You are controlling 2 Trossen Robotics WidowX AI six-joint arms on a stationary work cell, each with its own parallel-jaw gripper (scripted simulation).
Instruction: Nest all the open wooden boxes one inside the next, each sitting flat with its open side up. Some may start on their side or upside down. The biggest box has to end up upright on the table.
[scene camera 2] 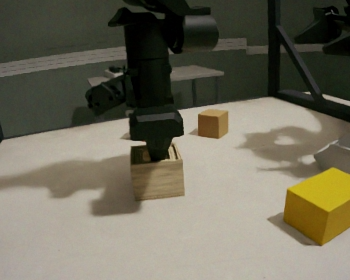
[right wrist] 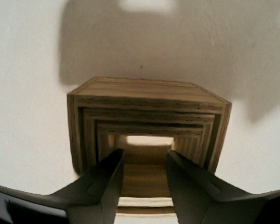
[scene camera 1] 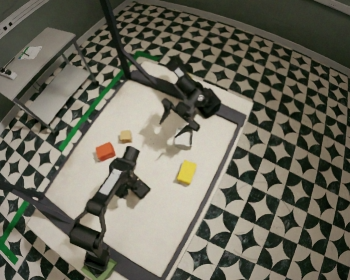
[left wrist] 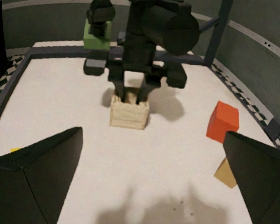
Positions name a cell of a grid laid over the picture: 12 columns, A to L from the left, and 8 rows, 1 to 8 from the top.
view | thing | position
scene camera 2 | my right gripper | F5
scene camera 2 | tan cube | H4
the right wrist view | my right gripper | G6
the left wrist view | my left gripper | G5
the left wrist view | my right gripper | F4
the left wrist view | orange block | J5
